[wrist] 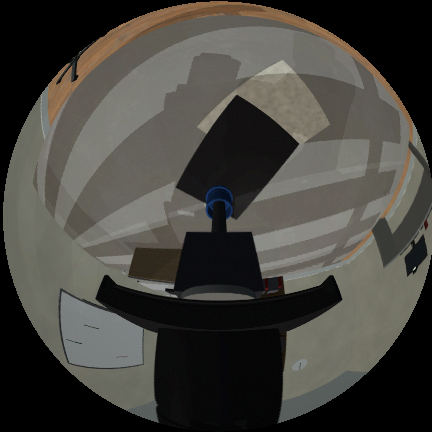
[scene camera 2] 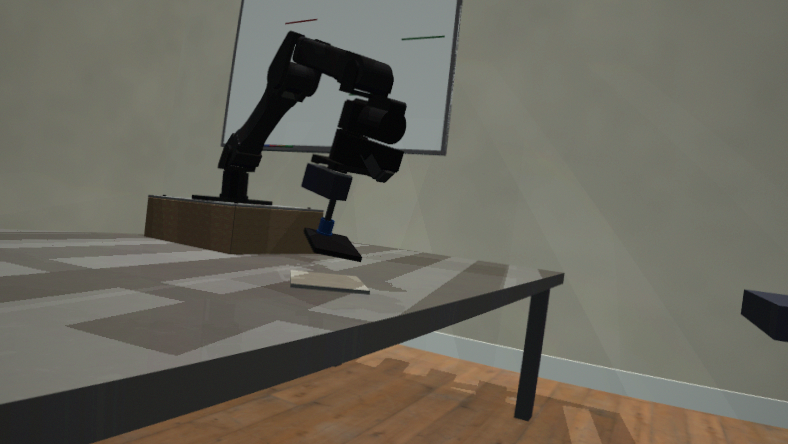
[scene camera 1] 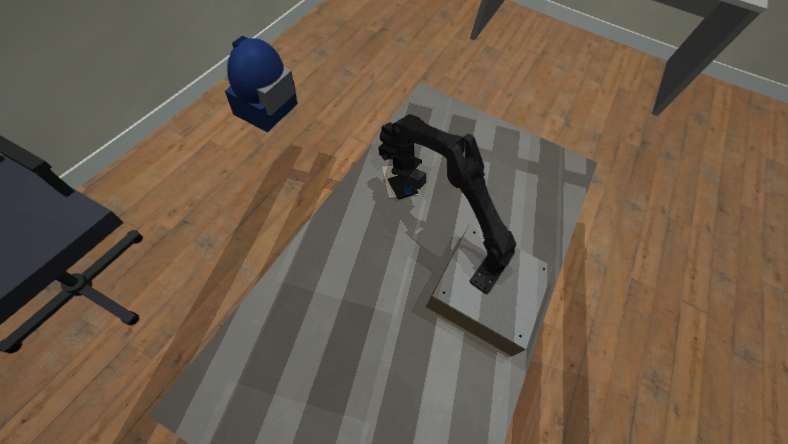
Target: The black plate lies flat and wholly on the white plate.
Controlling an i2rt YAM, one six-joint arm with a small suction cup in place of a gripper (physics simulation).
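Where they show: end effector, tool point: (wrist: 218, 193) (scene camera 2: 322, 238) (scene camera 1: 408, 193); arm's base, origin of the base link: (scene camera 2: 233, 202) (scene camera 1: 492, 266).
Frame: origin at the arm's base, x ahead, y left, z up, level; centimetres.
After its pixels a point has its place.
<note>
The black plate (scene camera 1: 400, 188) @(x 43.8, y -8.0, z -4.4 cm) (scene camera 2: 334, 245) @(x 46.1, y -11.2, z -5.1 cm) (wrist: 239, 155) @(x 44.9, y -10.2, z -4.7 cm) hangs from my blue suction cup (scene camera 1: 408, 190) (scene camera 2: 325, 226) (wrist: 219, 202) @(x 40.0, y -8.2, z -4.5 cm), which holds it near one edge. The black plate is tilted and in the air, with a visible gap below it in scene camera 2. The white plate (scene camera 1: 388, 185) @(x 50.4, y -9.8, z -10.4 cm) (scene camera 2: 329, 281) @(x 50.2, y -15.9, z -10.4 cm) (wrist: 292, 102) @(x 51.5, y -17.3, z -10.4 cm) lies flat on the table under and partly beside the black plate. In the wrist view the black plate hides part of the white plate. The two plates are apart.
The arm's base stands on a wooden box (scene camera 1: 490, 297) @(x -4.7, y 9.9, z 0.2 cm) (scene camera 2: 193, 225) @(x 1.9, y -11.6, z -6.2 cm) on the grey table (scene camera 1: 330, 330) @(x 29.9, y 47.3, z -11.0 cm) (scene camera 2: 132, 380) @(x 74.9, y -59.2, z -11.2 cm). The table's edge runs close to the white plate. A blue rounded object (scene camera 1: 254, 68) stands on the floor beyond the table, and a chair (scene camera 1: 49, 231) is at the left.
</note>
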